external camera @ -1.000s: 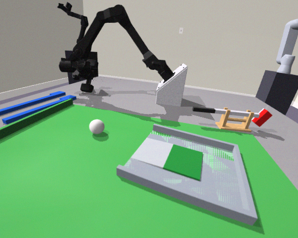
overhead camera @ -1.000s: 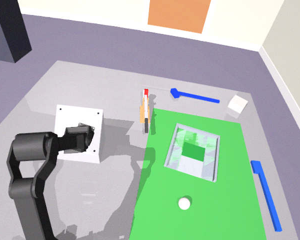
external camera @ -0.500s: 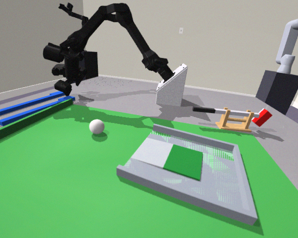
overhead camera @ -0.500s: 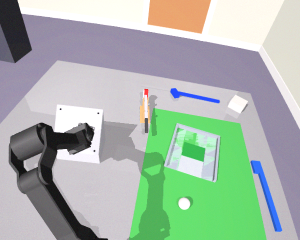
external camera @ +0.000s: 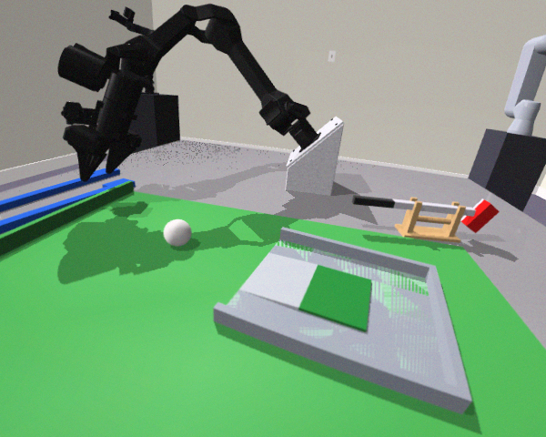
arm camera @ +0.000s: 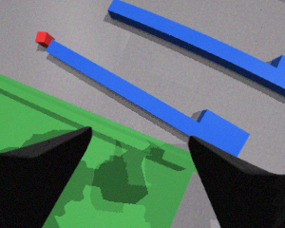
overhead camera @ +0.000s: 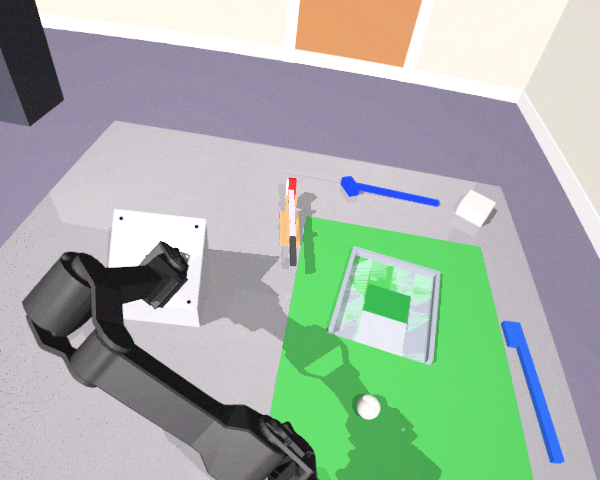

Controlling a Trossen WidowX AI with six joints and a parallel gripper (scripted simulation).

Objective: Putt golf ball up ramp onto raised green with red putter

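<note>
The white golf ball is 240 mm to the left of my gripper tip, 80 mm ahead of it and 30 mm below it. The rest, counted from my gripper tip: mat (380 mm to the left, 140 mm ahead, 60 mm below); then white cube (900 mm to the left, 360 mm ahead, 40 mm below); then red putter (660 mm to the left, 150 mm behind).
</note>
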